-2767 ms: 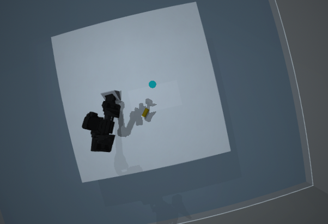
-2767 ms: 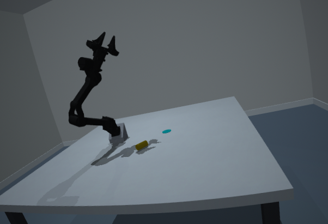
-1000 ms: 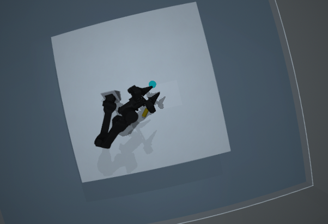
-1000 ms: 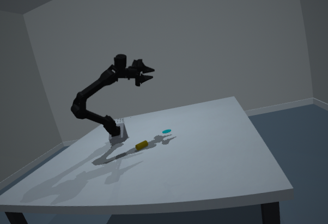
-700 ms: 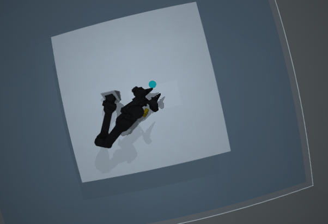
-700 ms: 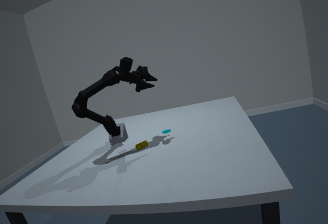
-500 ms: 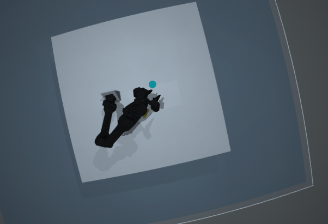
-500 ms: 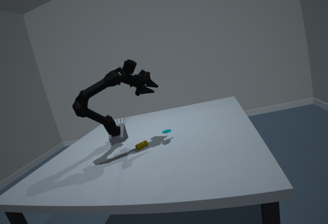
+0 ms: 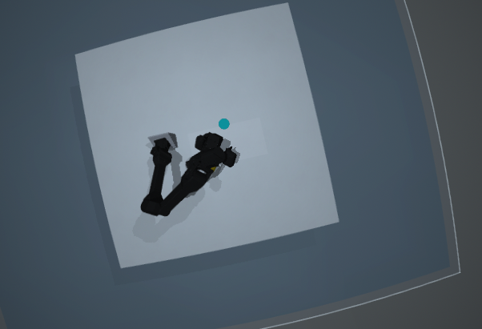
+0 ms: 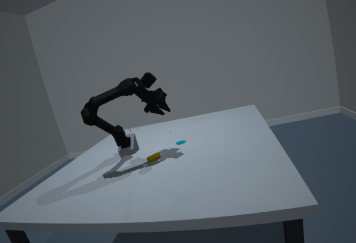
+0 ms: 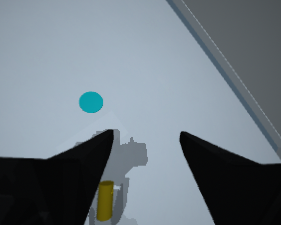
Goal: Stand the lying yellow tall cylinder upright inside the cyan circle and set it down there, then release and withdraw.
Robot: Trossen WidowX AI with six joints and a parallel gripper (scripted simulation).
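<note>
The yellow cylinder is 20 cm below my gripper tip, 11 cm behind it and 9 cm to the right of it. Also, from my gripper tip: cyan circle 22 cm below, 12 cm to the left, 1 cm ahead.
</note>
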